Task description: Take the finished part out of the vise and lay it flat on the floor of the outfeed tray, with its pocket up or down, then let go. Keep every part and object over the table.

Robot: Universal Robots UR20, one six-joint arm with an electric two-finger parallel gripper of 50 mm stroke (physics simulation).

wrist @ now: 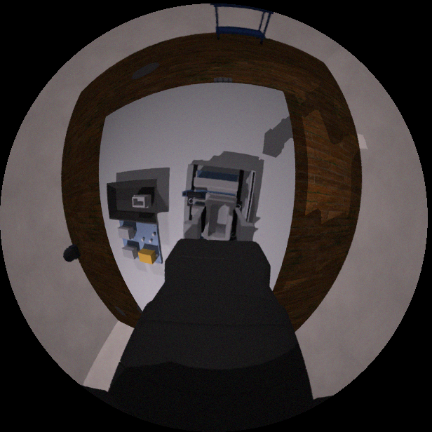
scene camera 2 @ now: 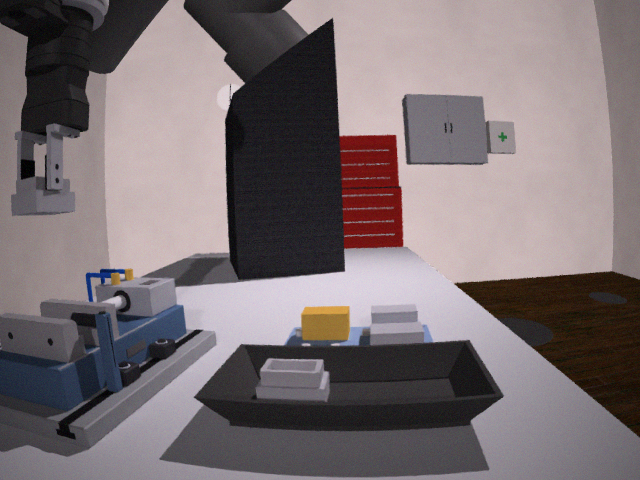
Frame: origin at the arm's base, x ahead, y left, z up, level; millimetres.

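Where they show: gripper, fingertip midpoint: [scene camera 2: 40,191].
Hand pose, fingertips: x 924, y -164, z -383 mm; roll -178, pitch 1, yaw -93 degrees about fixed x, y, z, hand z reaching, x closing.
After its pixels a point has its place.
My gripper [scene camera 2: 40,181] {x 924, y -164, z -383 mm} [wrist: 218,214] is shut on the finished part [scene camera 2: 43,201] {x 942, y -146, z -394 mm} [wrist: 218,233], a light grey stepped block. It holds the part level, wider base down, high above the vise [scene camera 2: 38,379] {x 998, y -137, z -553 mm} [wrist: 216,184] at the left of the scene view. The part's pocket faces up in the wrist view, between the fingers. The vise has a blue body and grey jaws. The dark outfeed tray [scene camera 2: 351,414] {x 994, y 141, z -570 mm} [wrist: 112,202] stands apart from the vise. Another grey part [scene camera 2: 292,387] {x 946, y 92, z -567 mm} [wrist: 140,201] lies in the tray with its pocket up, at the left end in the scene view.
A blue plate [scene camera 2: 356,335] {x 722, y 157, z -592 mm} [wrist: 141,231] beside the tray bears a yellow block [scene camera 2: 325,323] {x 737, y 117, z -569 mm} [wrist: 147,256] and grey blocks [scene camera 2: 396,334] {x 833, y 196, z -558 mm} [wrist: 126,231]. A tall dark panel [scene camera 2: 289,180] {x 189, y 29, z -365 mm} stands farther back on the table. A red tool chest [scene camera 2: 369,206] is behind it.
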